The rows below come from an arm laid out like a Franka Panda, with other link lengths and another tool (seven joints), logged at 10 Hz.
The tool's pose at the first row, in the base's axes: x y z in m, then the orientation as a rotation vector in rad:
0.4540 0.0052 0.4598 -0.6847 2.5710 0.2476
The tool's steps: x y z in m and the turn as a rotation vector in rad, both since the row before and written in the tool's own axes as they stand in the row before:
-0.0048 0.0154 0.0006 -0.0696 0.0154 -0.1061
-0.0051 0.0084 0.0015 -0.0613 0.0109 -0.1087
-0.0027 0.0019 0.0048 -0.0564 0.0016 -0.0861
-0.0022 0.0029 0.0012 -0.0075 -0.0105 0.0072
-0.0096 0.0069 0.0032 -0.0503 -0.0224 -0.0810
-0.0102 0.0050 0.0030 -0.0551 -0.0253 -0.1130
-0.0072 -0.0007 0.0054 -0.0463 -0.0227 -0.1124
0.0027 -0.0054 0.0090 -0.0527 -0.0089 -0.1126
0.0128 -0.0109 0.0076 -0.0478 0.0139 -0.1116
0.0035 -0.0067 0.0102 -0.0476 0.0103 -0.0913
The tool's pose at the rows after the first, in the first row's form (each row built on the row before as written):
0.4501 0.0206 0.4624 -0.8489 2.5412 0.2992
0.4491 0.0304 0.4640 -1.0104 2.4961 0.3403
0.4509 0.0352 0.4612 -1.1370 2.4480 0.3853
0.4502 0.0390 0.4614 -1.1267 2.4442 0.4020
0.4513 0.0510 0.4638 -1.2309 2.3724 0.4508
0.4531 0.0622 0.4669 -1.3676 2.2693 0.4953
0.4577 0.0699 0.4662 -1.4950 2.1612 0.5259
0.4633 0.0709 0.4570 -1.6284 2.0568 0.5532
0.4722 0.0627 0.4431 -1.7668 1.9621 0.5574
0.4791 0.0649 0.4327 -1.8812 1.8786 0.5695

